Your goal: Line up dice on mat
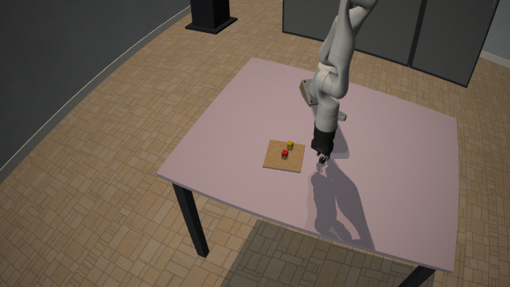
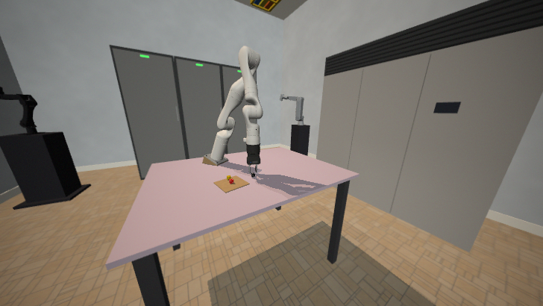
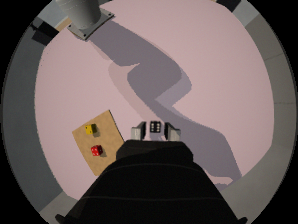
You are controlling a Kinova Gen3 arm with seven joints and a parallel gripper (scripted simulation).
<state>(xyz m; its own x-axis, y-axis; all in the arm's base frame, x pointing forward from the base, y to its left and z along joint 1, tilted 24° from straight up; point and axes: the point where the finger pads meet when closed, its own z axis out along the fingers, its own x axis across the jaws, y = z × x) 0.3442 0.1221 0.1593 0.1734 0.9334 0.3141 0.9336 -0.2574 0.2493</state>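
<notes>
Now: hand 4 cm above the black die. From my hand the other things lie so: yellow die (1 cm behind, 14 cm to the right, 3 cm below); then square mat (4 cm ahead, 14 cm to the right, 4 cm below); then red die (4 cm ahead, 14 cm to the right, 3 cm below).
</notes>
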